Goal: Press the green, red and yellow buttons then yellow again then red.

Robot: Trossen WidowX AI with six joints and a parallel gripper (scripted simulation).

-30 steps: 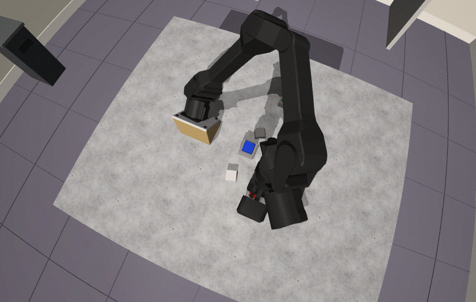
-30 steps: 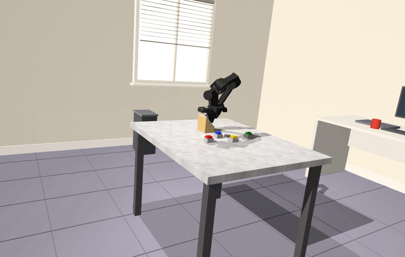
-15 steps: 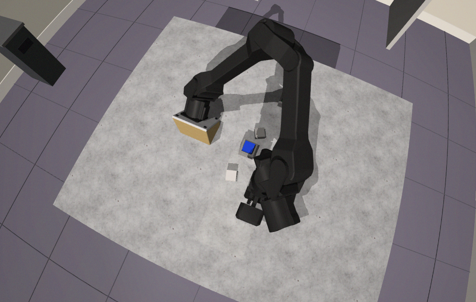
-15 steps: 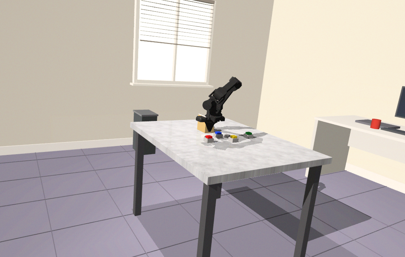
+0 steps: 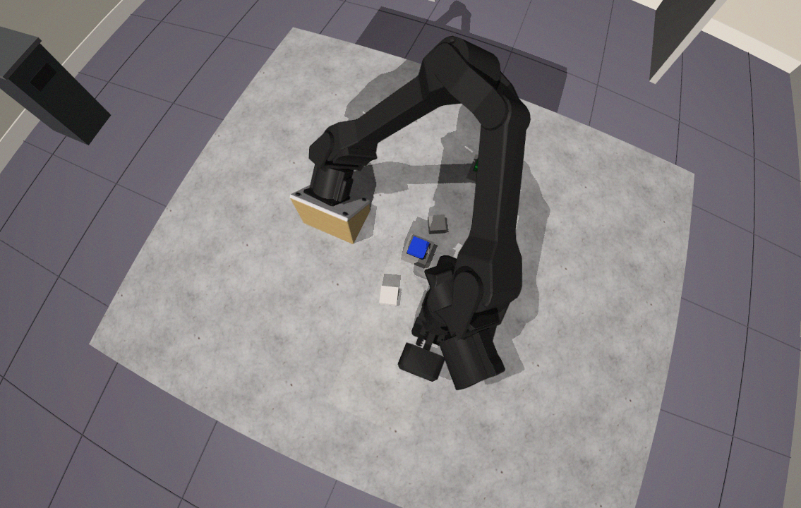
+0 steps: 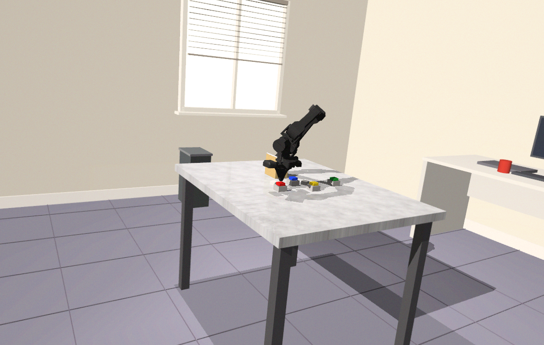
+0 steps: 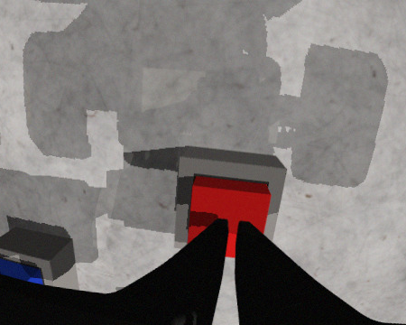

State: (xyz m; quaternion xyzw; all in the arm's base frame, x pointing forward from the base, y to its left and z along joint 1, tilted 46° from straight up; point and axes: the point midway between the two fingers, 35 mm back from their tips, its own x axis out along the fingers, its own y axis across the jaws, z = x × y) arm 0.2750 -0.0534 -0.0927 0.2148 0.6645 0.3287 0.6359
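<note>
Now: gripper tip 10 mm short of the yellow button, 180 mm to the right of it and 10 mm above it. The rest, counted from my gripper tip: blue button 90 mm behind, 110 mm to the left, 10 mm below; red button 10 mm below; white block 90 mm behind, 10 mm to the left, 40 mm below.
</note>
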